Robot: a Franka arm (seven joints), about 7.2 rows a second.
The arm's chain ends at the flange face. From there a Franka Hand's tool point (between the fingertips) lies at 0.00 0.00 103.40 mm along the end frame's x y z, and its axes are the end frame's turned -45 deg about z.
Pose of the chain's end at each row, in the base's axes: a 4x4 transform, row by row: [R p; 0 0 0 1], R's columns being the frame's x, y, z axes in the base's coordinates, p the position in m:
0.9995 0.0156 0.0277 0.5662; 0.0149 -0.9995 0.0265 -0.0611; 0.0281 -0.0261 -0.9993 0.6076; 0 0 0 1
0.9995 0.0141 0.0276 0.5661; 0.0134 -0.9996 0.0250 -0.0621; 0.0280 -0.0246 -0.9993 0.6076; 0 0 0 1
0.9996 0.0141 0.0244 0.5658; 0.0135 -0.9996 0.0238 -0.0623; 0.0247 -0.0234 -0.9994 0.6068; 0 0 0 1
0.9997 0.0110 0.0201 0.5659; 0.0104 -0.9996 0.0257 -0.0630; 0.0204 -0.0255 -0.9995 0.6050; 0 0 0 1
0.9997 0.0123 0.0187 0.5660; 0.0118 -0.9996 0.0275 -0.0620; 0.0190 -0.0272 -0.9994 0.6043; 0 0 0 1
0.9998 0.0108 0.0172 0.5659; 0.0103 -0.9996 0.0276 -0.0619; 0.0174 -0.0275 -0.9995 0.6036; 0 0 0 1
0.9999 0.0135 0.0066 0.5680; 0.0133 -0.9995 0.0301 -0.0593; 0.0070 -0.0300 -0.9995 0.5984; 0 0 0 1
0.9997 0.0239 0.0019 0.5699; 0.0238 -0.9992 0.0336 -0.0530; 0.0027 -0.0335 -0.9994 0.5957; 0 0 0 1
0.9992 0.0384 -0.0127 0.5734; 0.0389 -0.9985 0.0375 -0.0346; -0.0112 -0.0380 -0.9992 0.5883; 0 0 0 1
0.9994 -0.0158 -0.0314 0.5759; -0.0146 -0.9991 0.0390 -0.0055; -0.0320 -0.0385 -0.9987 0.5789; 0 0 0 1
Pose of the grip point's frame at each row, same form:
0.6957 0.7178 0.0277 0.5691; 0.7173 -0.6962 0.0265 -0.0584; 0.0383 0.0014 -0.9993 0.5043; 0 0 0 1
0.6968 0.7167 0.0276 0.5690; 0.7163 -0.6973 0.0250 -0.0595; 0.0372 0.0024 -0.9993 0.5043; 0 0 0 1
0.6969 0.7168 0.0244 0.5683; 0.7164 -0.6973 0.0238 -0.0598; 0.0340 0.0009 -0.9994 0.5035; 0 0 0 1
0.6991 0.7147 0.0201 0.5680; 0.7142 -0.6995 0.0257 -0.0603; 0.0325 -0.0036 -0.9995 0.5017; 0 0 0 1
0.6982 0.7156 0.0187 0.5679; 0.7152 -0.6985 0.0275 -0.0592; 0.0327 -0.0058 -0.9994 0.5010; 0 0 0 1
0.6993 0.7146 0.0172 0.5677; 0.7141 -0.6995 0.0276 -0.0590; 0.0317 -0.0071 -0.9995 0.5003; 0 0 0 1
0.6975 0.7166 0.0066 0.5687; 0.7162 -0.6973 0.0301 -0.0562; 0.0262 -0.0163 -0.9995 0.4951; 0 0 0 1
0.6900 0.7238 0.0019 0.5701; 0.7234 -0.6897 0.0336 -0.0495; 0.0256 -0.0218 -0.9994 0.4924; 0 0 0 1
0.6794 0.7337 -0.0127 0.5721; 0.7336 -0.6785 0.0375 -0.0307; 0.0190 -0.0348 -0.9992 0.4850; 0 0 0 1
0.7179 0.6955 -0.0314 0.5727; 0.6961 -0.7168 0.0390 -0.0015; 0.0046 -0.0499 -0.9987 0.4756; 0 0 0 1

